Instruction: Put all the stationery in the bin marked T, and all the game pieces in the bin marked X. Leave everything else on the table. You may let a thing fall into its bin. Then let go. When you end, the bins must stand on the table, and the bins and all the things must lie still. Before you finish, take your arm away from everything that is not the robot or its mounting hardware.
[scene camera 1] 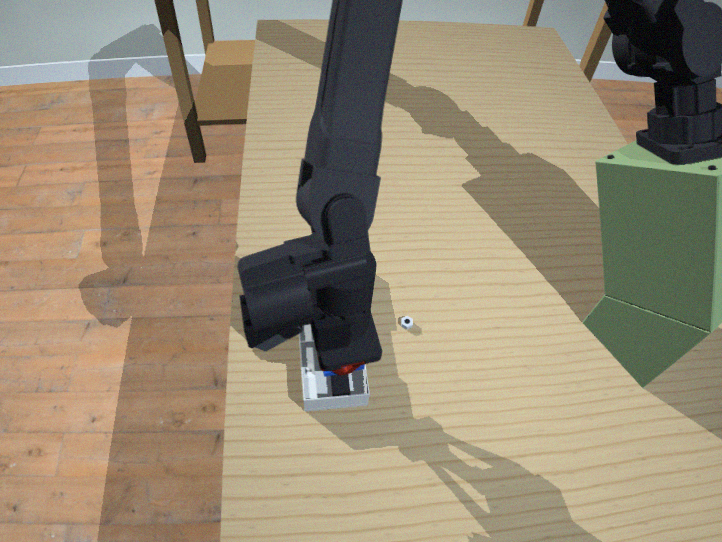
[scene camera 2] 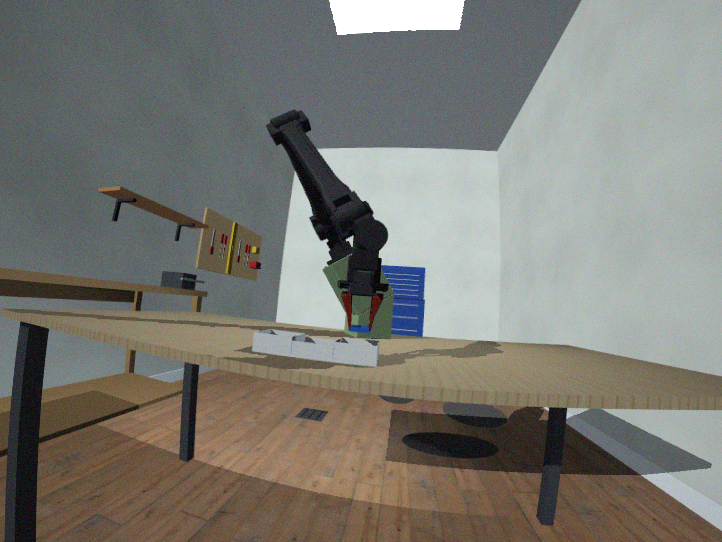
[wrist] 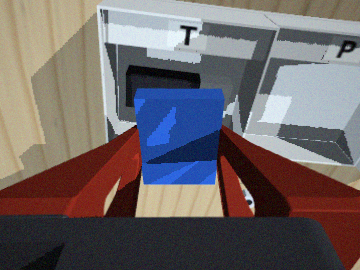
Labels:
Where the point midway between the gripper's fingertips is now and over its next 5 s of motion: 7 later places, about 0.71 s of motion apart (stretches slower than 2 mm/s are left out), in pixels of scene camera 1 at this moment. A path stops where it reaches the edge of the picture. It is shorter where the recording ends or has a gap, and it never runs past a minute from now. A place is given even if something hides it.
My gripper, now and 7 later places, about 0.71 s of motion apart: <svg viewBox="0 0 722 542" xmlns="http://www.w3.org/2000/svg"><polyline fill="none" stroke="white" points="341,359 338,365 339,371 337,366 338,359 342,349 339,317 342,293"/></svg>

